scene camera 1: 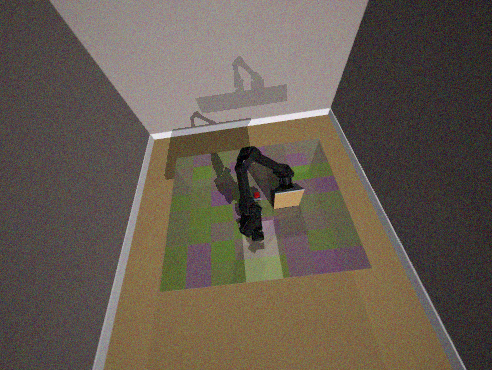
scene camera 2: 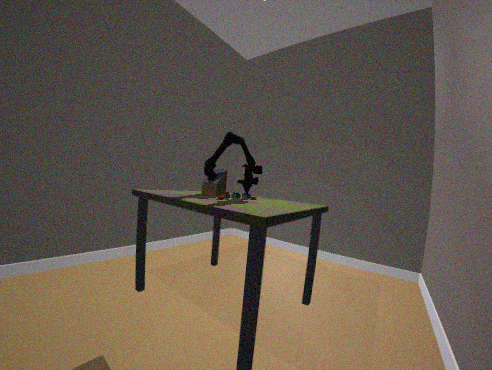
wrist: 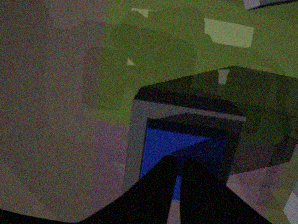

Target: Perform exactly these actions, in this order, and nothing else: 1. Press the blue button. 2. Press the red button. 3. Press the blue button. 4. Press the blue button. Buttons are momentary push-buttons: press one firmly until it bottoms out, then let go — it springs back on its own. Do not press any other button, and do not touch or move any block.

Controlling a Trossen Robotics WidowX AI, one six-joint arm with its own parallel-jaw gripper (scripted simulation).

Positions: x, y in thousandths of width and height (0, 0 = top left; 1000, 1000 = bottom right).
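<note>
Both a blue button (wrist: 700, 654) and the gripper (wrist: 599, 748) are visible in the wrist view.
</note>
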